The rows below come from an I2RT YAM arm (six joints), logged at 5 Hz.
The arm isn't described. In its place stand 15 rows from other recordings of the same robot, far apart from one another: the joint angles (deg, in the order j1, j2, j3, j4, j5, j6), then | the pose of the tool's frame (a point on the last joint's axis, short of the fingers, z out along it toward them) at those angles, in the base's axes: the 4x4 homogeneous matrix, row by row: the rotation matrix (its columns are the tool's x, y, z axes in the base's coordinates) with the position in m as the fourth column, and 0 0 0 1 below.
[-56.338, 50.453, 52.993, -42.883, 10.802, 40.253] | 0.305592 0.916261 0.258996 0.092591; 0.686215 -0.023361 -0.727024 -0.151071; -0.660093 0.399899 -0.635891 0.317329; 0 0 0 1
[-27.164, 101.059, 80.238, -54.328, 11.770, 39.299] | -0.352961 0.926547 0.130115 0.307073; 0.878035 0.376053 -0.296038 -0.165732; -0.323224 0.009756 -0.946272 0.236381; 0 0 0 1
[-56.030, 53.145, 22.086, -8.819, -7.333, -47.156] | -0.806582 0.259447 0.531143 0.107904; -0.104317 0.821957 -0.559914 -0.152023; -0.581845 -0.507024 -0.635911 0.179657; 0 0 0 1
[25.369, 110.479, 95.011, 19.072, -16.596, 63.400] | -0.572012 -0.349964 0.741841 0.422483; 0.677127 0.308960 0.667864 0.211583; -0.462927 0.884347 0.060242 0.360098; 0 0 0 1
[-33.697, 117.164, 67.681, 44.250, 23.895, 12.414] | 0.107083 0.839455 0.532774 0.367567; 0.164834 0.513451 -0.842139 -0.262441; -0.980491 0.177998 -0.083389 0.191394; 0 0 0 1
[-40.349, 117.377, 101.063, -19.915, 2.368, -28.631] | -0.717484 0.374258 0.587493 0.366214; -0.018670 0.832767 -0.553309 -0.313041; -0.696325 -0.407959 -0.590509 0.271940; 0 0 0 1
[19.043, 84.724, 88.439, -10.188, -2.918, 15.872] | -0.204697 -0.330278 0.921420 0.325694; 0.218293 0.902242 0.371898 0.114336; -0.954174 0.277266 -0.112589 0.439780; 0 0 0 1
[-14.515, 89.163, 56.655, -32.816, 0.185, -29.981] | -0.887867 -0.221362 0.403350 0.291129; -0.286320 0.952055 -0.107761 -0.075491; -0.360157 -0.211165 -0.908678 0.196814; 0 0 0 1
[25.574, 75.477, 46.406, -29.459, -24.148, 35.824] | -0.967109 -0.025283 0.253101 0.221633; 0.129265 0.808125 0.574652 0.122211; -0.219066 0.588469 -0.778277 0.211642; 0 0 0 1
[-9.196, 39.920, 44.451, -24.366, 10.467, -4.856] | -0.361333 0.296324 0.884099 0.156476; -0.025830 0.944615 -0.327164 -0.031884; -0.932079 -0.141051 -0.333666 0.325094; 0 0 0 1
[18.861, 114.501, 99.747, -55.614, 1.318, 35.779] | -0.907769 0.264844 0.325289 0.396298; 0.307562 0.947559 0.086818 0.134517; -0.285238 0.178857 -0.941621 0.246137; 0 0 0 1
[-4.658, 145.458, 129.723, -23.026, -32.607, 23.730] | -0.712257 -0.069656 0.698454 0.570309; 0.398155 0.779395 0.483751 -0.027219; -0.578068 0.622648 -0.527396 0.189398; 0 0 0 1
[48.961, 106.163, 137.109, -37.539, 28.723, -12.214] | -0.000053 -0.356079 0.934456 0.260617; -0.282636 0.896361 0.341546 0.273338; -0.959227 -0.264093 -0.100688 0.532430; 0 0 0 1
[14.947, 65.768, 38.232, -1.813, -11.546, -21.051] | -0.290622 -0.563250 0.773491 0.241186; -0.441839 0.796033 0.413654 0.071762; -0.848715 -0.221542 -0.480210 0.240815; 0 0 0 1
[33.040, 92.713, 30.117, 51.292, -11.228, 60.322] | -0.685057 -0.201275 0.700132 0.252177; 0.571022 0.448423 0.687641 0.172286; -0.452360 0.870865 -0.192263 0.165965; 0 0 0 1
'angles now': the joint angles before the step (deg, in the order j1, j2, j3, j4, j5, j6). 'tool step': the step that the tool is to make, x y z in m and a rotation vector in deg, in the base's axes. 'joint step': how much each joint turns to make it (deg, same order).
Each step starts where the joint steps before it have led.
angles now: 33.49, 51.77, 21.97, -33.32, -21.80, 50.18
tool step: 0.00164, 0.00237, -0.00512, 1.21, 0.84, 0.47
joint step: 0.08, 1.58, -0.79, 2.47, -1.49, 0.35
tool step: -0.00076, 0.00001, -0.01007, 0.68, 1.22, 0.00
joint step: -0.09, 1.40, -1.93, 2.90, -1.15, 0.53
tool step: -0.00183, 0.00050, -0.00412, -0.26, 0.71, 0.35
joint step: 0.53, 0.53, -0.70, 0.61, -0.08, 0.27
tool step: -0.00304, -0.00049, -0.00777, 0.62, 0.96, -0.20
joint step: 0.35, 0.35, -1.85, 2.20, -0.70, 1.06
